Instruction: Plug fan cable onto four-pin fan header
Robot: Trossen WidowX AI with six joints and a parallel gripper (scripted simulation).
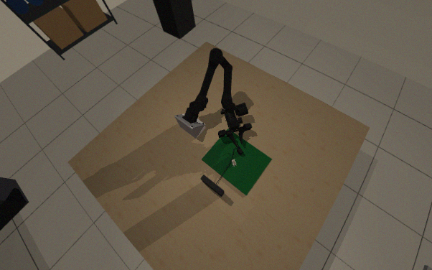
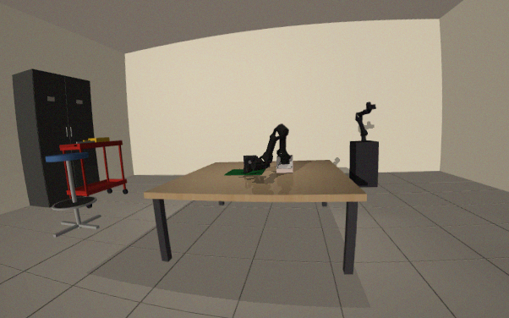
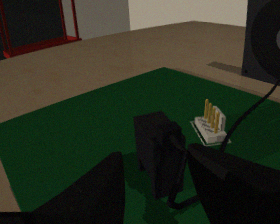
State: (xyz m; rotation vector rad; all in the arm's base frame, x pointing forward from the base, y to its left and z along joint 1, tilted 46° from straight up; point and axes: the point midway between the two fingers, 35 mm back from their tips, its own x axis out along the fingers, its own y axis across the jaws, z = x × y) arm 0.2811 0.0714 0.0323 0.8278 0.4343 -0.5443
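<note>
Right now the black fan plug is 20 mm to the right of my gripper tip, 20 mm below it and 20 mm ahead of it. From my gripper tip the other things lie so: black fan: 250 mm to the right, 20 mm ahead, 10 mm above; then white four-pin header: 90 mm to the right, 40 mm below, 30 mm ahead; then green board: 60 mm to the right, 60 mm below, 30 mm ahead.
</note>
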